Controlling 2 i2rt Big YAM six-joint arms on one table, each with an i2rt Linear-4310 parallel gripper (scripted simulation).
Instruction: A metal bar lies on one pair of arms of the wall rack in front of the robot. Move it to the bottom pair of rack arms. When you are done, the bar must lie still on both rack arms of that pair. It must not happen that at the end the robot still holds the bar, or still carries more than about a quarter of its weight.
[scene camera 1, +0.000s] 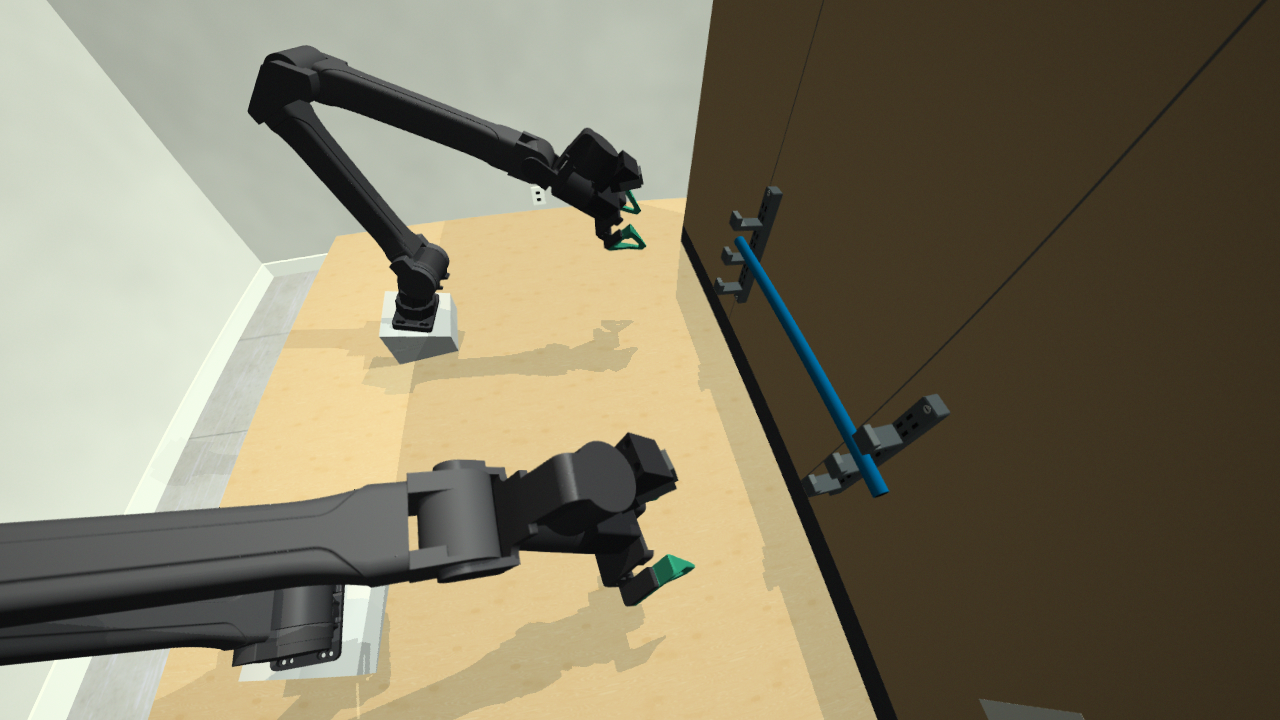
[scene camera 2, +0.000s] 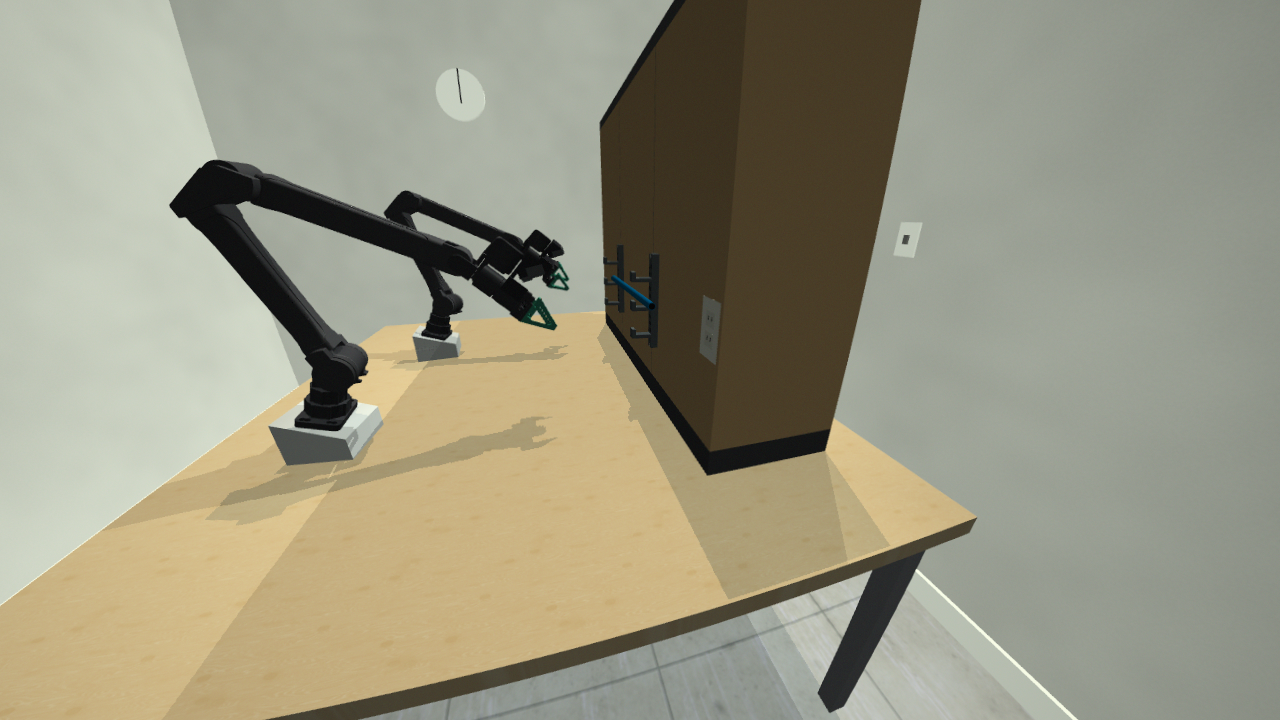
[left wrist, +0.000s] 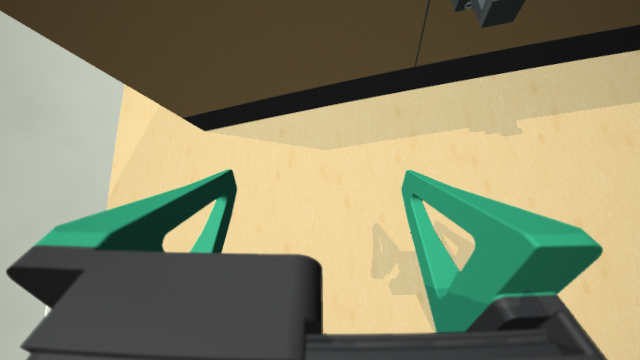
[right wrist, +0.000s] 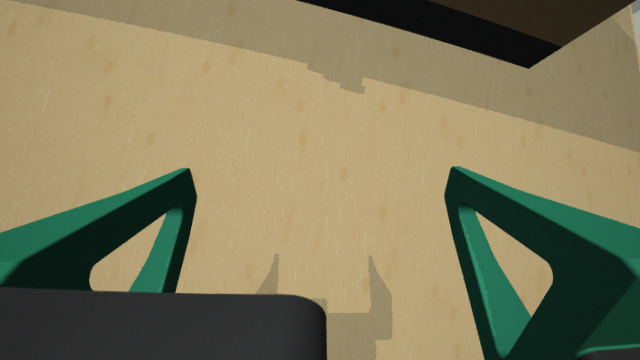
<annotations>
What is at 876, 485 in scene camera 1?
A blue metal bar.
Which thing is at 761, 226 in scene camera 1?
A rack bracket.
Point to my left gripper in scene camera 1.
641, 229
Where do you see a tall brown cabinet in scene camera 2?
774, 134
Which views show my right gripper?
Scene camera 1, scene camera 2 and the right wrist view only.
</annotations>
